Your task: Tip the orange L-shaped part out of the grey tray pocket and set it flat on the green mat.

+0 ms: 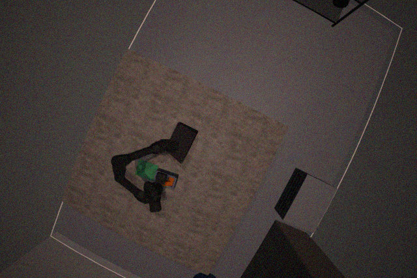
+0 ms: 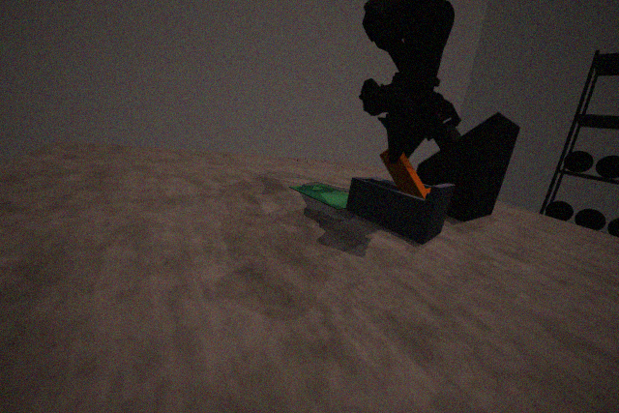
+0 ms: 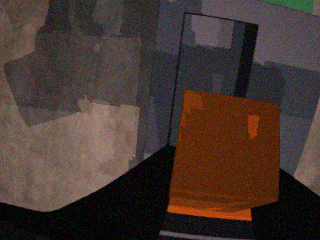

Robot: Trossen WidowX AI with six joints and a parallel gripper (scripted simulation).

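My gripper tip is 14 cm to the left of the green mat, 12 cm above it and 1 cm past it. From my gripper tip the other things lie so: orange L-shaped part: 3 cm to the left, 3 cm below, 2 cm behind.
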